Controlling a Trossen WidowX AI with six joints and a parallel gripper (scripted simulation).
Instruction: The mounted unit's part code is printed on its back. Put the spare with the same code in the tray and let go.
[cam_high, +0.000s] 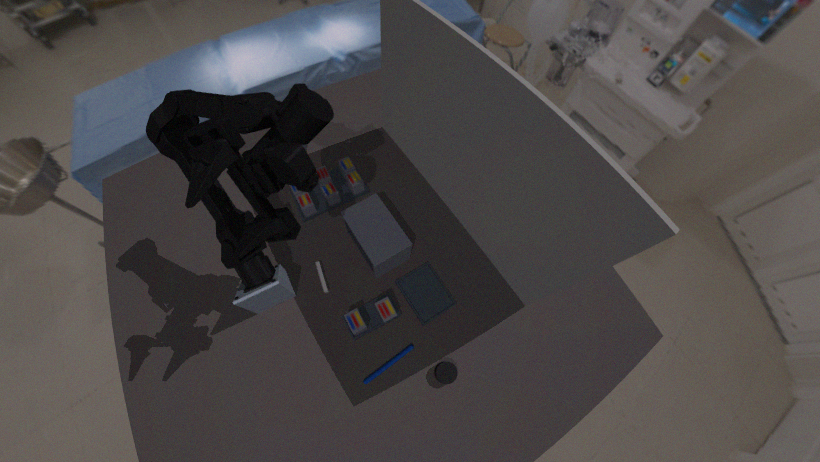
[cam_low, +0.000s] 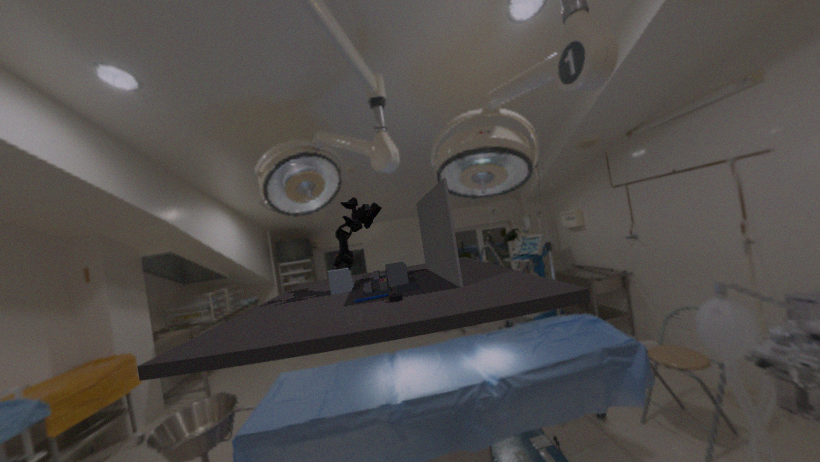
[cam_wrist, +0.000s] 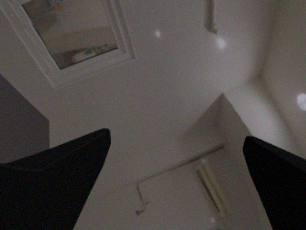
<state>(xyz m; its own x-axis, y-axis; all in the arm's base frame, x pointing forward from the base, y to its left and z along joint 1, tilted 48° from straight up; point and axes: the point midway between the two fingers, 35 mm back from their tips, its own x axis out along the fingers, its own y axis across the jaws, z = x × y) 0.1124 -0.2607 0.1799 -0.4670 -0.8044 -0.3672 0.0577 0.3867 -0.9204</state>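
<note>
Now: the spare block 70 mm ahead of my gripper tip, 310 mm to the left of it and 380 mm below it. Round my gripper tip: mounted unit: 210 mm ahead, 90 mm to the left, 370 mm below; tall grey panel: 440 mm ahead, 120 mm to the left, 200 mm below; blue pen: 120 mm ahead, 200 mm to the right, 410 mm below.
</note>
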